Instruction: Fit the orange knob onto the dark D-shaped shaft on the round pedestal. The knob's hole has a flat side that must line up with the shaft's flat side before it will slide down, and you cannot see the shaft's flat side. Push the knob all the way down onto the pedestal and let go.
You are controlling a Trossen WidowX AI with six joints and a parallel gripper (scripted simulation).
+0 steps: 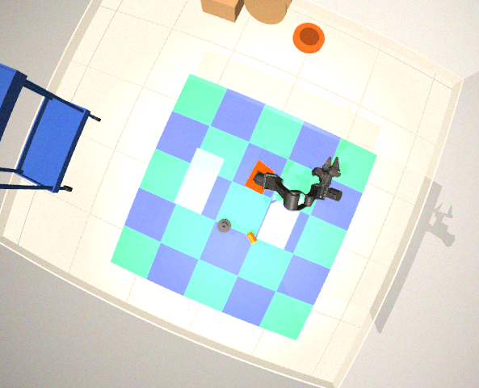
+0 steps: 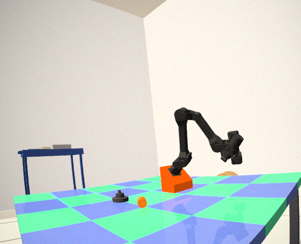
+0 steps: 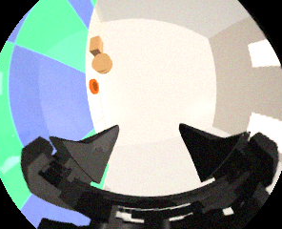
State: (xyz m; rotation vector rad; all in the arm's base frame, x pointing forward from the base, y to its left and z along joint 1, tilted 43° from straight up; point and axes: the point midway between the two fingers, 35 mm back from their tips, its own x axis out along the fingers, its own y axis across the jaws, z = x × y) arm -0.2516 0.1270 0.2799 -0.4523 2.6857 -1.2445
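Now: the orange knob 610 mm ahead of my gripper tip, 120 mm to the right of it and 200 mm below it. The rest, counted from my gripper tip: dark round pedestal 640 mm ahead, 300 mm to the right, 190 mm below.
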